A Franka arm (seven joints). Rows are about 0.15 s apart.
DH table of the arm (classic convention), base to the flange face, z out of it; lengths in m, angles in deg. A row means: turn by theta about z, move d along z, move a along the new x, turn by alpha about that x. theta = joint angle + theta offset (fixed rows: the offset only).
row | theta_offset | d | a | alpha
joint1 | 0 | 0.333 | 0 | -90
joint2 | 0 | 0 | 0 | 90
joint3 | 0 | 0.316 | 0.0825 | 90
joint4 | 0 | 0 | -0.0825 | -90
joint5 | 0 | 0.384 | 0 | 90
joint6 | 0 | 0 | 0.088 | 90
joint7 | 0 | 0.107 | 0 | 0
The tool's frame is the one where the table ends.
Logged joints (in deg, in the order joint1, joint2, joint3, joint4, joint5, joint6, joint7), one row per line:
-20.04 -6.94 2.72 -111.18 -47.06 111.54 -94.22
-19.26 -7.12 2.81 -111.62 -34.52 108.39 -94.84
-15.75 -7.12 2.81 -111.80 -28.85 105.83 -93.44
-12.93 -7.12 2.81 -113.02 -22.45 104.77 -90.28
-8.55 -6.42 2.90 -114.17 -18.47 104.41 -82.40
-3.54 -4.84 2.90 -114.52 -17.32 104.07 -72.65
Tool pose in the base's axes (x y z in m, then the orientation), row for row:
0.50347 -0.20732 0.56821 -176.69 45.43 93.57
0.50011 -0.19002 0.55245 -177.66 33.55 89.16
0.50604 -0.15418 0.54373 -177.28 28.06 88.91
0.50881 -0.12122 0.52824 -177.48 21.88 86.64
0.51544 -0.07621 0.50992 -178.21 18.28 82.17
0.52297 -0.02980 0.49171 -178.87 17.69 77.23
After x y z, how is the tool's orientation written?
As angles about the fixed x, y, z axes (roll, pitch, yaw), in degrees.
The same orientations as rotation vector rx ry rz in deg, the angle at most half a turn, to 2 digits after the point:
99.09 102.94 -43.96
110.54 107.60 -35.33
114.41 110.93 -31.07
120.43 112.60 -25.67
126.84 110.03 -22.09
131.82 104.95 -21.52

